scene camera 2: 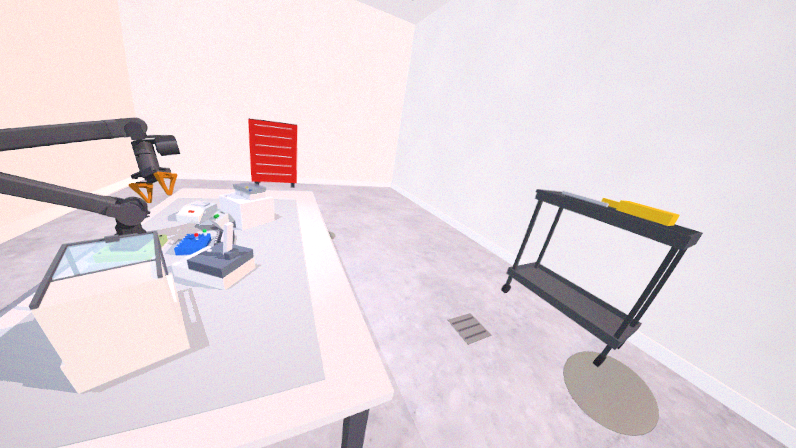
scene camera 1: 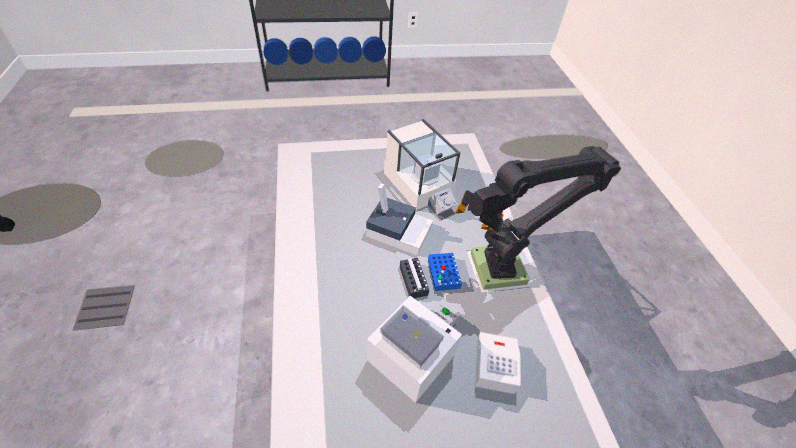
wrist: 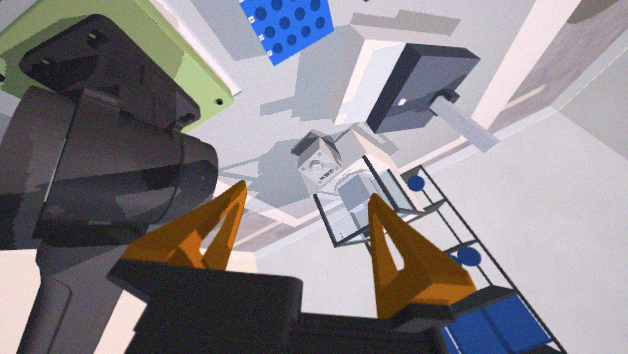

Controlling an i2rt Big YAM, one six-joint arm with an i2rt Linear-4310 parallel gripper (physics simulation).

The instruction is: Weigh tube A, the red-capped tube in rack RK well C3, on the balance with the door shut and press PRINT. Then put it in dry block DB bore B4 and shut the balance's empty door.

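Where they show: gripper, between the fingertips: (scene camera 2: 159, 199) (scene camera 1: 469, 219) (wrist: 308, 192); arm's base, origin of its link: (scene camera 1: 499, 263) (wrist: 130, 88).
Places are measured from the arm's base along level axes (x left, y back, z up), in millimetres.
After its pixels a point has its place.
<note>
My gripper (scene camera 1: 473, 217) @[x -34, y -137, z 191 mm] (scene camera 2: 159, 197) @[x -34, y -137, z 191 mm] (wrist: 308, 192) @[x -34, y -137, z 191 mm] is open and empty, raised above the table between the arm base and the balance. The red-capped tube (scene camera 1: 443, 267) @[x 30, y -203, z 28 mm] (scene camera 2: 196, 234) @[x 27, y -204, z 26 mm] stands in the blue rack (scene camera 1: 454, 284) @[x 80, y -170, z 1 mm] (wrist: 315, 36) @[x -39, y -216, z 4 mm]; its well label is too small to read. The balance (scene camera 1: 402, 179) @[x -375, y -306, z 46 mm] (scene camera 2: 114, 322) @[x -536, y -287, z 109 mm] is a pale housing with a dark-framed glass chamber; its door position is unclear. A small control panel (scene camera 1: 443, 202) @[x -258, y -159, z 42 mm] (wrist: 320, 167) @[x -259, y -154, z 44 mm] stands at its front; the PRINT label is unreadable. The white block with a red display (scene camera 1: 498, 381) @[x 414, y -110, z 34 mm] and a grid of bores appears to be the dry block.
A green-capped tube (scene camera 1: 440, 277) @[x 69, y -219, z 28 mm] is in the rack. Beside it is a black rack (scene camera 1: 406, 272) @[x 33, y -324, z 10 mm]. A dark-topped device (scene camera 1: 392, 219) @[x -161, y -360, z 54 mm] (wrist: 435, 70) @[x -131, y -367, z 54 mm] with an upright post stands between balance and racks. A large white box (scene camera 1: 406, 367) @[x 394, y -363, z 109 mm] and a green-topped item (scene camera 1: 445, 311) @[x 202, y -225, z 45 mm] are nearer camera 1.
</note>
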